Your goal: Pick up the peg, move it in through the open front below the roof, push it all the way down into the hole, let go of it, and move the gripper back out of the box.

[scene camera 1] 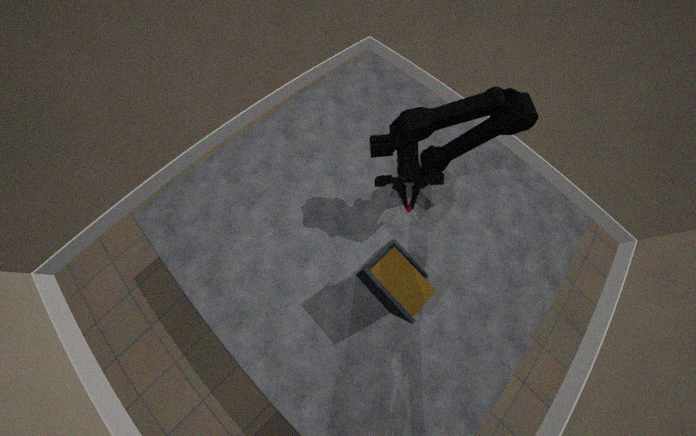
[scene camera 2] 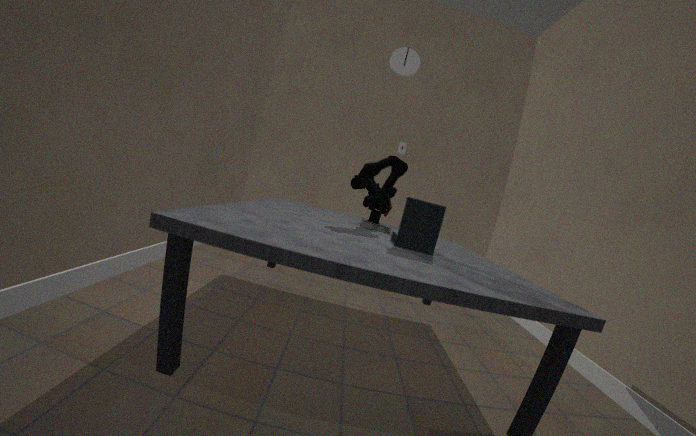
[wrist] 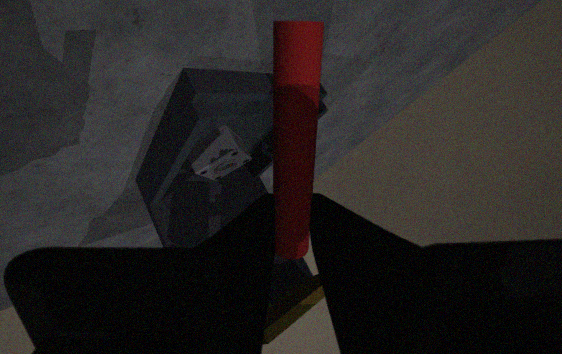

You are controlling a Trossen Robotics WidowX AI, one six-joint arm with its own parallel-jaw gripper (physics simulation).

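Places are measured from the arm's base along level axes (x left, y up, z ahead), in millimetres.
Pixels of known places: gripper, between the fingertips: [scene camera 1: 409,209] [scene camera 2: 390,209] [wrist: 291,204]; arm's base, origin of its link: [scene camera 2: 373,222].
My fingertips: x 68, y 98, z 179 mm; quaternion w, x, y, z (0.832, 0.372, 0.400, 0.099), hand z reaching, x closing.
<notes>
Ahead of a thing's pixels: the offset from my fingertips to its top centre. "*": to the spot under its first point. Level surfaces: height alone.
A red peg @(dx -7, dy +19, dz -18 mm) [scene camera 1: 408,209] [scene camera 2: 388,209] [wrist: 295,140] is between the fingertips of my black gripper [scene camera 1: 409,206] [wrist: 291,204], which is shut on it. The dark grey box @(dx +124, dy +71, dz +136 mm) [scene camera 1: 382,295] [scene camera 2: 421,225] [wrist: 162,145] stands on the table under its yellow roof @(* dx +128, dy +71, dz +173 mm) [scene camera 1: 402,282] [wrist: 295,315]. In scene camera 1 the gripper and peg are beside the box, apart from it. In the wrist view a light block @(dx +115, dy -90, dz +153 mm) [wrist: 220,155] with a round hole and small dark marks shows inside the box, left of the peg. In scene camera 2 the box's tall wall hides its inside.
The grey table @(dy -132 mm) [scene camera 1: 246,179] [scene camera 2: 256,220] carries the box and the arm [scene camera 1: 462,115] [scene camera 2: 380,166]. Shadows of the arm and the box lie across its top. The box's side walls and roof edge stand close to the gripper's side. A round clock [scene camera 2: 404,61] hangs on the wall.
</notes>
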